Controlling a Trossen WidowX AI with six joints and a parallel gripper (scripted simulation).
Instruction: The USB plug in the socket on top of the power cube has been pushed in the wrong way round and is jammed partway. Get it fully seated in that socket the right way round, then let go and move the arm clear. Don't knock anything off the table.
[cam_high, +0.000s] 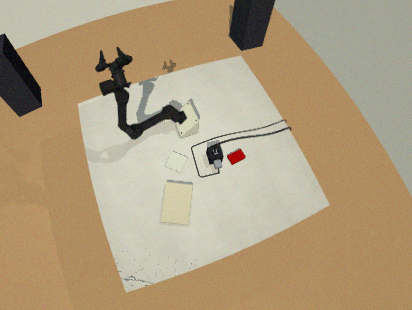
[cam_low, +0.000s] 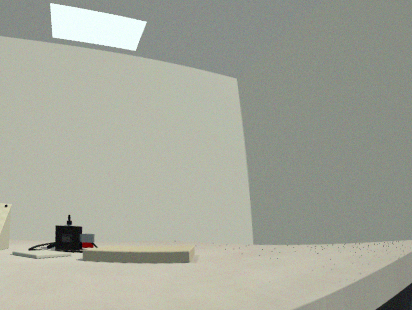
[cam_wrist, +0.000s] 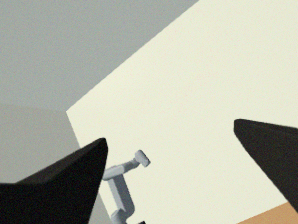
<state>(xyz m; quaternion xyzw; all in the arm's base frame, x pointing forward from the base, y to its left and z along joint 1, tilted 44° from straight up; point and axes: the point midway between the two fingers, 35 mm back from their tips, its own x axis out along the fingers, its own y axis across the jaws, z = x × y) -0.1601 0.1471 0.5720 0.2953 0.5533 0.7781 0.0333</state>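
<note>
Now: the silver USB plug 50 cm below my gripper tip, 50 cm ahead of it and 37 cm to the left of it. The rest, counted from my gripper tip: tan slab: 67 cm ahead, 58 cm below, 6 cm to the left; red block: 58 cm below, 56 cm ahead, 49 cm to the left; white square pad: 59 cm below, 44 cm ahead, 16 cm to the left.
</note>
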